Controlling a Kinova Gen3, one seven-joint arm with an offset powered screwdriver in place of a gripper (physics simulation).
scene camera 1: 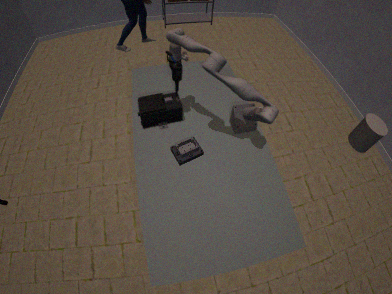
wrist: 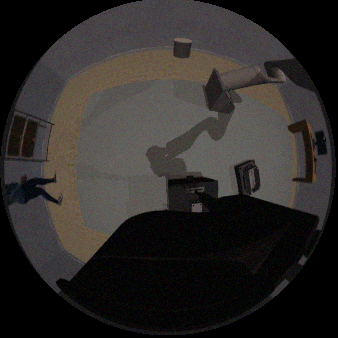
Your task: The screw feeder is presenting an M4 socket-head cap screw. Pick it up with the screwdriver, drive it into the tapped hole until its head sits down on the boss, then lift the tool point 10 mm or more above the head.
Observation:
In view: a black screw feeder (wrist: 178, 199).

